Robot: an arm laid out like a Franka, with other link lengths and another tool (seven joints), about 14 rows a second.
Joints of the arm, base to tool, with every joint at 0 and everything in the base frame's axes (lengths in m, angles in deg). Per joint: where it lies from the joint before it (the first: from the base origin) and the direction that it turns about. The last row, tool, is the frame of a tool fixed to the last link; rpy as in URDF.
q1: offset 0 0 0.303 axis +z
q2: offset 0 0 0 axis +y
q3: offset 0 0 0.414 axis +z
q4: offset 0.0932 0 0 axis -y
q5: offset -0.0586 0 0.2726 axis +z
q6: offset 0 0 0 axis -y
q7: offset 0.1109 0 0 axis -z
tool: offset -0.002 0.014 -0.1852 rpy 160.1 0 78.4
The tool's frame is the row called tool.
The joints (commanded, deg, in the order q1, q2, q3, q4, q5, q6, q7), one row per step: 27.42, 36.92, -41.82, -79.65, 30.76, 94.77, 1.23; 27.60, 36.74, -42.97, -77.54, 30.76, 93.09, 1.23; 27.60, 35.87, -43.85, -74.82, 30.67, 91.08, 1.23; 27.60, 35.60, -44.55, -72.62, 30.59, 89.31, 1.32; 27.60, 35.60, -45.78, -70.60, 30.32, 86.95, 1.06; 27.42, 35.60, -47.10, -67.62, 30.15, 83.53, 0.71; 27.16, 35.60, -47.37, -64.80, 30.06, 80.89, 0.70; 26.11, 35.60, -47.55, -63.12, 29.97, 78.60, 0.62; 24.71, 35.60, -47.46, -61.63, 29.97, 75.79, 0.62
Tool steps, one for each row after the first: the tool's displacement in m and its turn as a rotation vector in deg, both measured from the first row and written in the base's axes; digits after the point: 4 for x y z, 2 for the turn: 0.0025, -0.0017, 0.0148, -0.31, -0.79, 0.28; 0.0045, -0.0023, 0.0390, -0.29, -2.32, 0.90; 0.0054, -0.0023, 0.0538, -0.49, -3.00, 1.34; 0.0035, -0.0065, 0.0653, -1.07, -2.84, 1.72; 0.0005, -0.0100, 0.0810, -1.53, -2.55, 2.40; -0.0009, -0.0069, 0.0938, -1.66, -2.54, 3.37; -0.0039, -0.0147, 0.1004, -1.62, -1.83, 3.16; -0.0092, -0.0238, 0.1048, -1.18, -0.40, 2.71
